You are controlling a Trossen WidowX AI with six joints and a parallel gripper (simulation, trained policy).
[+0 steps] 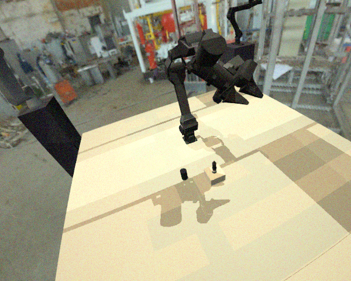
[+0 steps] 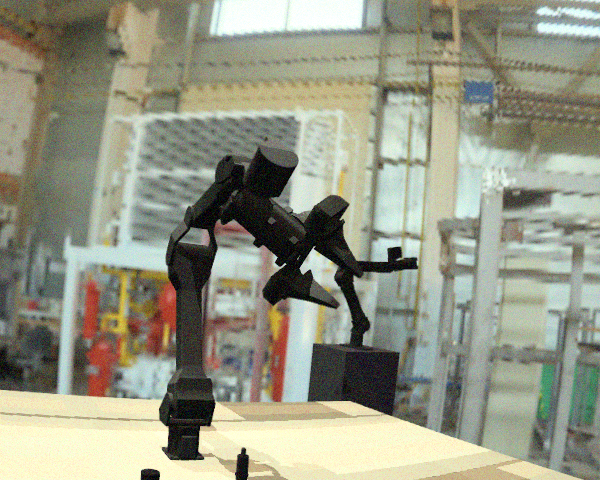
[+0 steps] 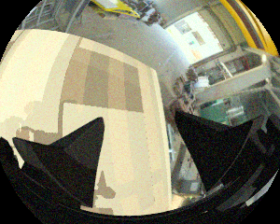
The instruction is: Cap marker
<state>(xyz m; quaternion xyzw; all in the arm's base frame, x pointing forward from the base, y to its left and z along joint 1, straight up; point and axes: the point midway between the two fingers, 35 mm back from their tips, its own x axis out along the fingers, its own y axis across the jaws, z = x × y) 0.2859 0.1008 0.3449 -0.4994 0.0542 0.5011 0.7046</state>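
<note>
Now: gripper tip 300 mm above the marker cap, 240 mm to the left of it and 80 mm past it. From my gripper tip the other things lie so: marker 250 mm below, 130 mm to the right, 30 mm behind; then white holder block 310 mm below, 130 mm to the right, 30 mm behind.
</note>
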